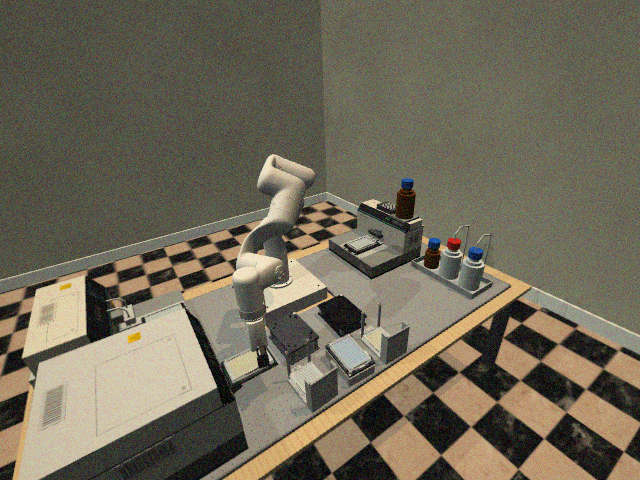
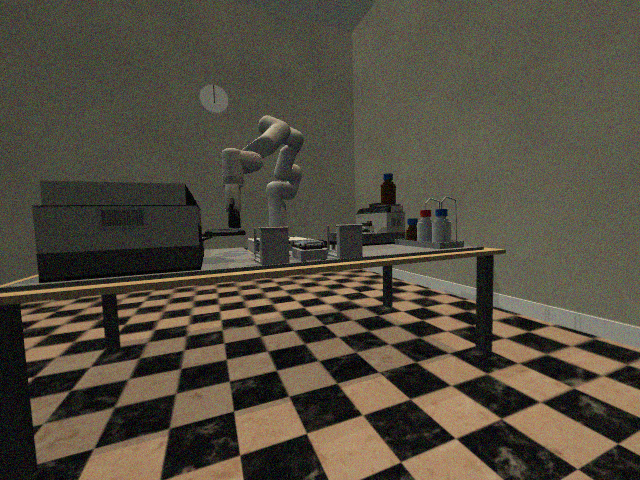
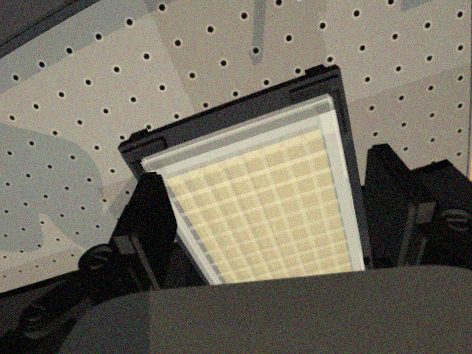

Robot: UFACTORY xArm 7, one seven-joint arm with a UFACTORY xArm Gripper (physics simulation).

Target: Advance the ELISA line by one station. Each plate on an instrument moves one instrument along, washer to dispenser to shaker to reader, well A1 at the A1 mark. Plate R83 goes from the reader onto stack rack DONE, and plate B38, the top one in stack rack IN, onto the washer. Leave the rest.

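Frame: origin at the arm's base, x up, y ahead, z left, level; metres.
Where they show: gripper, between the fingertips: (image 1: 260, 355) (image 2: 235, 228) (image 3: 265, 187); arm's base, origin of its link: (image 1: 279, 280).
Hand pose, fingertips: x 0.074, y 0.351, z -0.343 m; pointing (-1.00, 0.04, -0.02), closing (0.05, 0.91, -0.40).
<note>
Each offset is from my fingertips to the top centre of the thing. "spot": to the spot under its first point.
A plate with yellow wells @(dy -0.014, dx +0.000, dz -0.036 m) (image 1: 242, 364) (image 3: 270, 204) lies on the black tray @(spot: dy +0.012, dx -0.001, dz -0.103 m) (image 1: 233, 379) (image 3: 234, 112) that sticks out of the big grey reader @(dy -0.074, dx +0.144, dz -0.311 m) (image 1: 142, 381) (image 2: 132, 224). My gripper (image 1: 262, 358) (image 2: 233, 221) (image 3: 265, 187) is open and low over this plate, with one finger on each long side and a gap to each. A plate with blue wells @(dy +0.151, dx -0.057, dz +0.235 m) (image 1: 350, 354) sits on a grey base near the front edge. A clear plate @(dy -0.241, dx -0.032, dz +0.803 m) (image 1: 362, 244) lies on the back instrument (image 1: 385, 259). Two stack racks @(spot: dy +0.189, dx -0.031, dz +0.075 m) (image 1: 323, 383) @(spot: dy +0.250, dx -0.036, dz +0.355 m) (image 1: 396, 340) stand at the front; labels are unreadable.
A black shaker platform @(dy -0.073, dx -0.056, dz +0.175 m) (image 1: 291, 333) and a black block @(dy -0.026, dx -0.074, dz +0.387 m) (image 1: 339, 311) stand by the arm's base. A tray with three bottles (image 1: 453, 262) is at the back right. A brown bottle @(spot: dy -0.076, dx +0.205, dz +0.918 m) (image 1: 406, 199) stands on the back instrument.
</note>
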